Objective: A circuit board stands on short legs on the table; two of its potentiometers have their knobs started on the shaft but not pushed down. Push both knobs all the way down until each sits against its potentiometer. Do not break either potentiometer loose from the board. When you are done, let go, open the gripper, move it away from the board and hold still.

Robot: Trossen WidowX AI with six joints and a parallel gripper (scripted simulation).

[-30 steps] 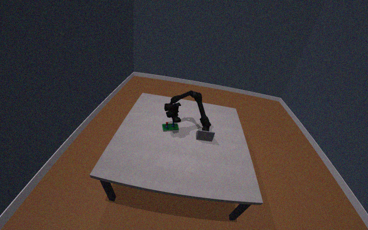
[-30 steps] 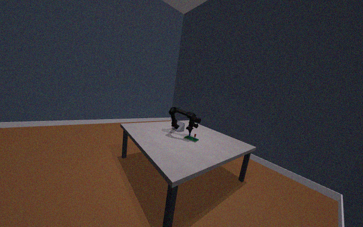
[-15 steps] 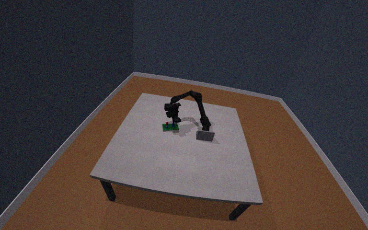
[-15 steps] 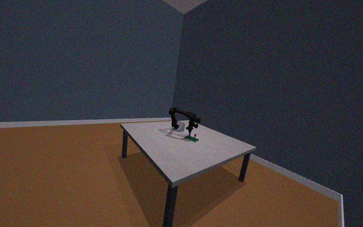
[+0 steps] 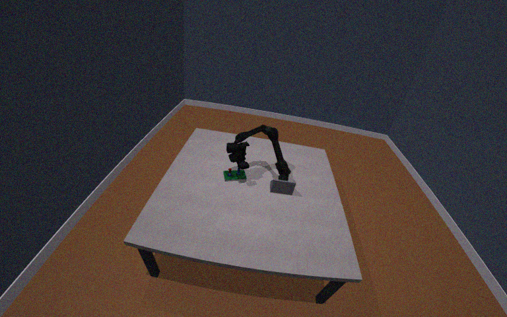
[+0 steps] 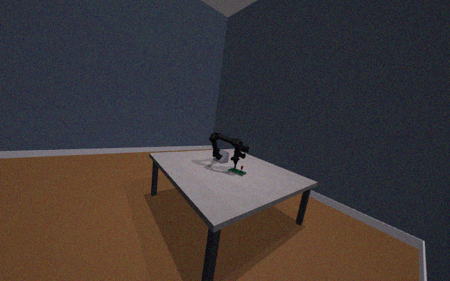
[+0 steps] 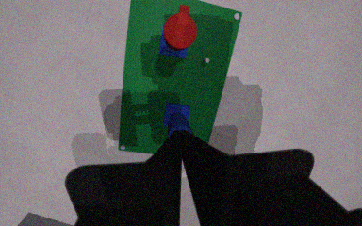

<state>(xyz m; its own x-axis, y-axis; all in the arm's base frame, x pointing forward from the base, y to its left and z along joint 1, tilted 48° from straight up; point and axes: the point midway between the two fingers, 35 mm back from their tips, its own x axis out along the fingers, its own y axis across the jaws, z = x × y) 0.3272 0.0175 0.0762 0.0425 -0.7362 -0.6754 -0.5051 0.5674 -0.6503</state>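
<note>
My gripper tip is 20 mm above the blue knob. Also, from my gripper tip: red knob 60 mm ahead, 30 mm to the left.
</note>
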